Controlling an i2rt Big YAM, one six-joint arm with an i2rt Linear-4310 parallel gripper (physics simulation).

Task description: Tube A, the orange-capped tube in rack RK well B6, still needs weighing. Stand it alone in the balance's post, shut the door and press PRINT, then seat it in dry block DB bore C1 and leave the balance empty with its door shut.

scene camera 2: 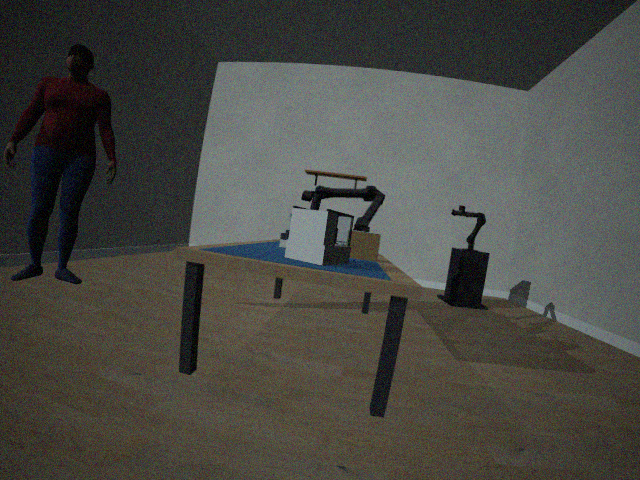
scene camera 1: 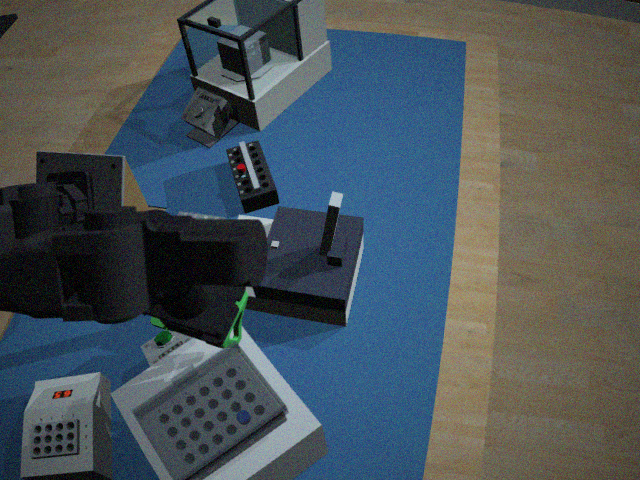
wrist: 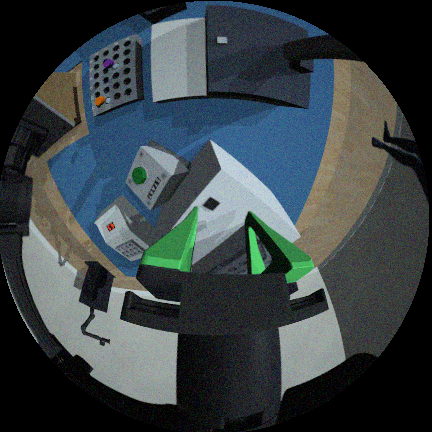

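Seen in the pictures: gripper, fingertip midpoint: point(scene camera 1: 219, 337) point(wrist: 222, 213); arm's base, link origin: point(scene camera 2: 363, 243) point(scene camera 1: 74, 207).
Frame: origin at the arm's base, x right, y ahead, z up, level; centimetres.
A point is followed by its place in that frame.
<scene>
Tube A's orange cap point(wrist: 100, 101) {x 7.1, y 19.1, z -3.4 cm} shows in the rack point(wrist: 142, 75) {x 4.3, y 24.3, z -8.8 cm}, near its end, at the upper left of the wrist view; the arm hides the rack in scene camera 1. The balance point(scene camera 1: 294, 90) {x -37.3, y 31.3, z -6.2 cm} point(scene camera 2: 306, 235) {x -52.9, y 29.7, z 1.4 cm} stands at the back left of the mat, a glass case on a pale base; its door position and post are unclear. The dry block point(scene camera 1: 92, 413) {x 32.4, y 14.5, z -2.7 cm} point(wrist: 106, 216) {x 28.0, y 7.9, z -5.0 cm}, white with a red display and small bores, stands near the front left. My gripper point(scene camera 1: 195, 333) {x 22.6, y 32.8, z 5.8 cm} point(wrist: 222, 213) {x 22.6, y 32.8, z 5.8 cm} is half open and empty, above the back part of the large white 24-well unit.
The large white unit point(scene camera 1: 305, 428) {x 32.0, y 44.1, z 4.7 cm} point(wrist: 240, 180) {x 20.6, y 35.1, z 3.7 cm} holds a blue cap. A green-knobbed box point(wrist: 165, 172) {x 20.2, y 26.7, z -0.9 cm} stands beside it. A dark-lidded box point(scene camera 1: 305, 279) {x 9.9, y 40.6, z -0.8 cm} point(wrist: 257, 75) {x 9.3, y 39.0, z -0.8 cm} has a raised arm. A black rack point(scene camera 1: 261, 200) {x -8.5, y 30.1, z -6.8 cm} stands before the balance. A person point(scene camera 2: 69, 118) stands beyond the table.
</scene>
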